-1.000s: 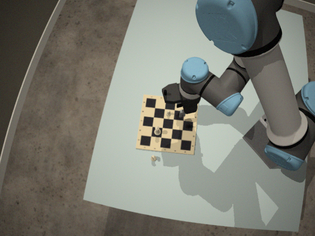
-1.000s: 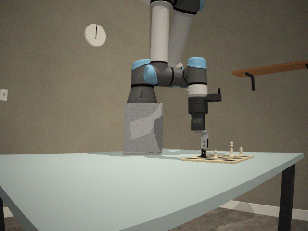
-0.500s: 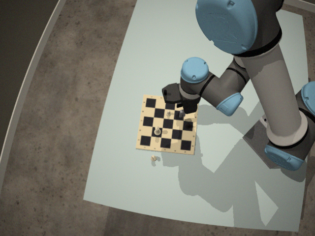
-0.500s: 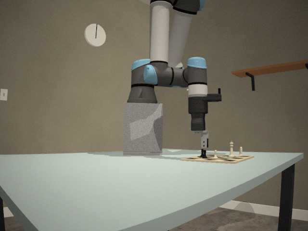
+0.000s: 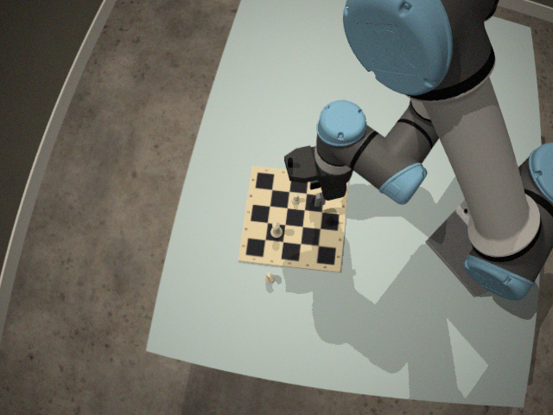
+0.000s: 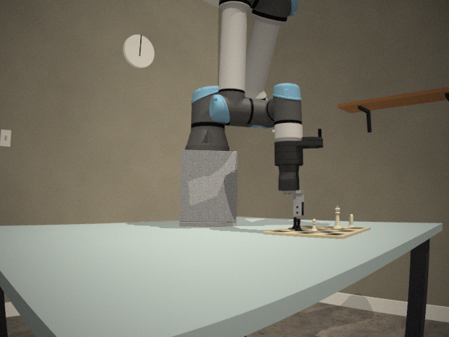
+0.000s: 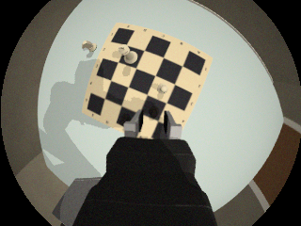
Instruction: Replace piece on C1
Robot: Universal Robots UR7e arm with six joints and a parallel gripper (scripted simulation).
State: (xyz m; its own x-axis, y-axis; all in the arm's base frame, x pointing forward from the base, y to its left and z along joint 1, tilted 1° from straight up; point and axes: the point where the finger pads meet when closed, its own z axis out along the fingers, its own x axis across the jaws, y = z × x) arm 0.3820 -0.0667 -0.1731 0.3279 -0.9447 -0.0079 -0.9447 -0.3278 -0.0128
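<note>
The white pawn is 4 cm ahead of my hand and 4 cm below it. The rest, counted from my hand: white king (8 cm ahead, 8 cm to the left, 3 cm below); chessboard (4 cm ahead, 4 cm to the left, 6 cm below).
</note>
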